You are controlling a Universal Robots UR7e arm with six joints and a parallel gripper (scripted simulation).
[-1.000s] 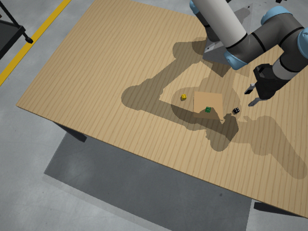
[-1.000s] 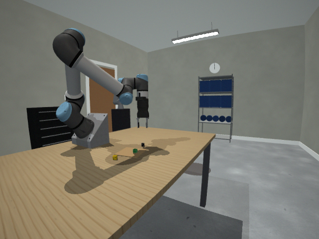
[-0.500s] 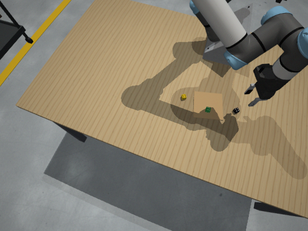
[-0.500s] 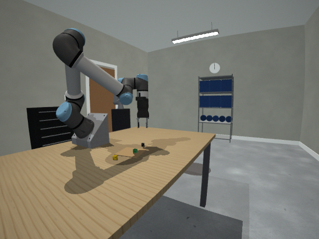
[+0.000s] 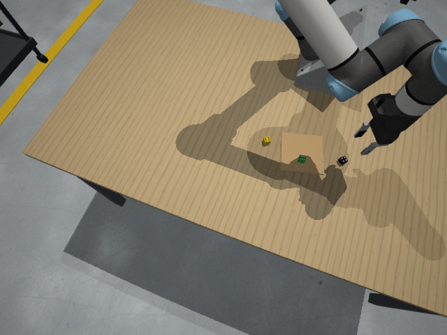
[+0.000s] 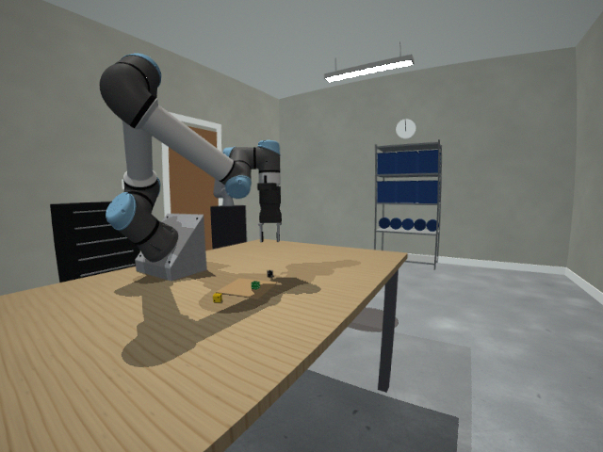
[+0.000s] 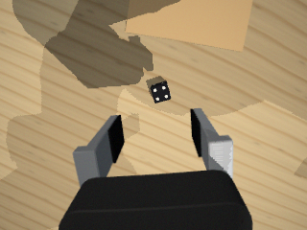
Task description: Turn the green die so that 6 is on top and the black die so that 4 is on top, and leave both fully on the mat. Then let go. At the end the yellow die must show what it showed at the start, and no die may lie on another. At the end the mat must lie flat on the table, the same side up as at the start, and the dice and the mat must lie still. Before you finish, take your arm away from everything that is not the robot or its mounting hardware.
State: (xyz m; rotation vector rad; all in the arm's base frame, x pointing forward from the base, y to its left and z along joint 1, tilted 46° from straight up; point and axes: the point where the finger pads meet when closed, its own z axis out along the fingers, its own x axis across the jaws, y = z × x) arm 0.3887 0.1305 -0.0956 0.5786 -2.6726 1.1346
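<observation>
Now: hand 13 cm above the black die and 1 cm to the left of it. Round my hand: green die 14 cm to the right, 13 cm below, 4 cm ahead; yellow die 26 cm to the right, 13 cm below; tan mat 14 cm to the right, 14 cm below, 1 cm ahead.
</observation>
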